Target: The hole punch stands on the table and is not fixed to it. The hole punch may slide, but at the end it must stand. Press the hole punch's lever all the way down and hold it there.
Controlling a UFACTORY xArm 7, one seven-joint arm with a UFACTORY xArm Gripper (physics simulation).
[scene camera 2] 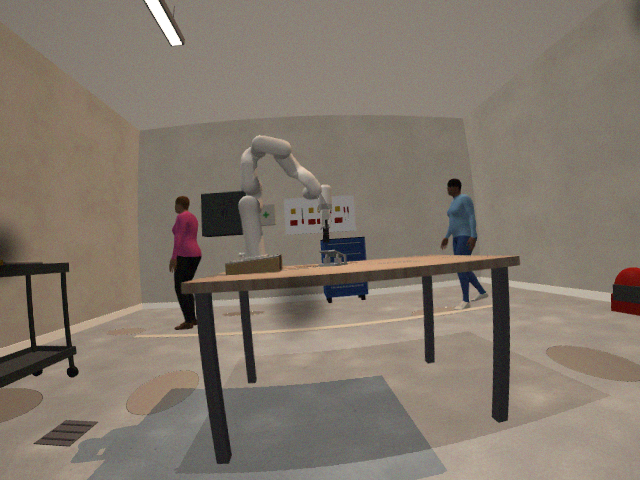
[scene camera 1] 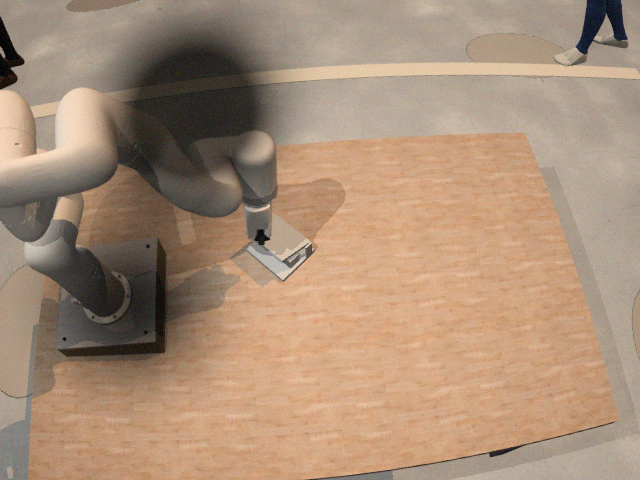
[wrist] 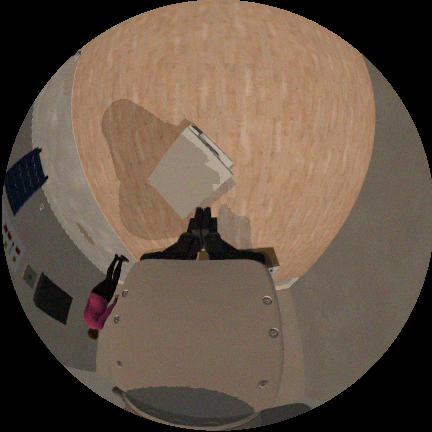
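Pixels of known places: gripper, fingertip midpoint: (scene camera 2: pixel 326 242) (scene camera 1: pixel 262 237) (wrist: pixel 204 216); arm's base at its link origin: (scene camera 2: pixel 256 258) (scene camera 1: pixel 108 298).
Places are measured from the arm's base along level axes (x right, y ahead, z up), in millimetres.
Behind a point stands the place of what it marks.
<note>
The hole punch (scene camera 1: pixel 283 242) {x -129, y 397, z 2 mm} (scene camera 2: pixel 332 257) {x -181, y 387, z -21 mm} (wrist: pixel 187 172) {x -139, y 392, z 1 mm} stands upright on the table (scene camera 1: pixel 413 310) {x 16, y 680, z -69 mm} (scene camera 2: pixel 413 263) {x 196, y 718, z -69 mm} (wrist: pixel 300 100) {x 57, y 538, z -69 mm}. Its lever is a flat light-grey plate (scene camera 1: pixel 289 238) {x -143, y 410, z -5 mm} (wrist: pixel 182 175) {x -147, y 387, z 0 mm} on top, raised, with a gap between it and the base (scene camera 1: pixel 279 269) {x -93, y 385, z -57 mm}. My gripper (scene camera 1: pixel 261 239) {x -110, y 356, z 58 mm} (scene camera 2: pixel 325 239) {x -110, y 356, z 58 mm} (wrist: pixel 204 216) {x -110, y 356, z 58 mm} is shut and empty, pointing down. In scene camera 2 a small gap shows between the fingertips and the punch. In the wrist view the tips appear by the plate's near corner. In scene camera 1 the gripper and wrist hide part of the plate.
The arm's base block (scene camera 1: pixel 111 330) {x 75, y 17, z -1 mm} (scene camera 2: pixel 253 265) {x 110, y 9, z -32 mm} stands on the table, left of the punch in scene camera 1. Behind the table are a blue cabinet (scene camera 2: pixel 354 248) and two people (scene camera 2: pixel 186 237) (scene camera 2: pixel 461 222) on the floor. A dark cart (scene camera 2: pixel 36 267) stands at the left.
</note>
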